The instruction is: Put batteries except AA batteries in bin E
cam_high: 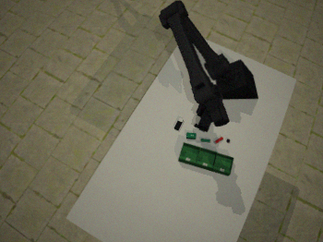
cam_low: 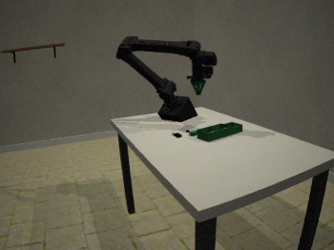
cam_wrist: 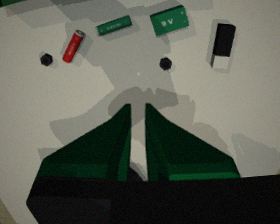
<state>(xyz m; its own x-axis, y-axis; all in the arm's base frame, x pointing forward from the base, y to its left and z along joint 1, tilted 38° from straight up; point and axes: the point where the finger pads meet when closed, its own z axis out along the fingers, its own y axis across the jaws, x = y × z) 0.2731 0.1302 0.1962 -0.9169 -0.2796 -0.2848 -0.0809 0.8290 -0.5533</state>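
Right now the green bin is 19 cm below my hand, 9 cm ahead of it and 8 cm to the left of it. From my hand the other things lie so: green cylindrical battery: 20 cm below, 3 cm to the left; then green 9 V battery: 20 cm below, 5 cm to the right, 2 cm ahead; then red cylindrical battery: 20 cm below, 9 cm to the left, 3 cm behind.
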